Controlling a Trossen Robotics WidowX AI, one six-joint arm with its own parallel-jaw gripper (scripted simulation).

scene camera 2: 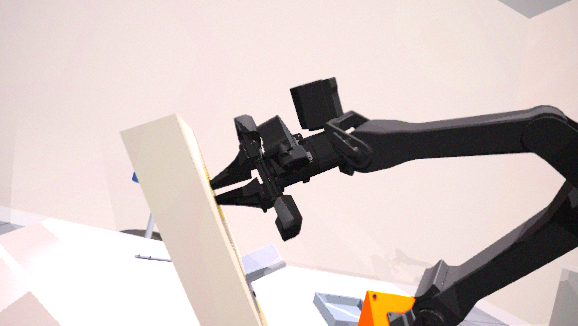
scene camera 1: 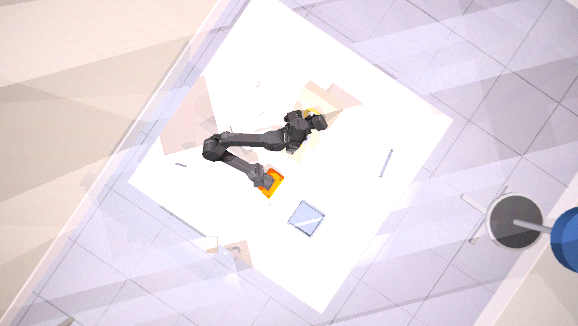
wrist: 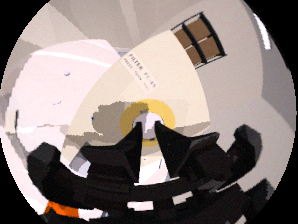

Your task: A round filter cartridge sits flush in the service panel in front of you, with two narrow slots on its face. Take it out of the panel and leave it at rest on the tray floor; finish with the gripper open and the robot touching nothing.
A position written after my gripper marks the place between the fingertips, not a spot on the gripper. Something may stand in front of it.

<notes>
In view: my gripper [scene camera 2: 206, 195], a grey tray [scene camera 1: 306, 218] and a beige service panel [scene camera 2: 165, 155].
My gripper also shows in the wrist view [wrist: 147, 123]. The beige service panel is seen too in scene camera 1 [scene camera 1: 313, 98] and in the wrist view [wrist: 157, 75].
</notes>
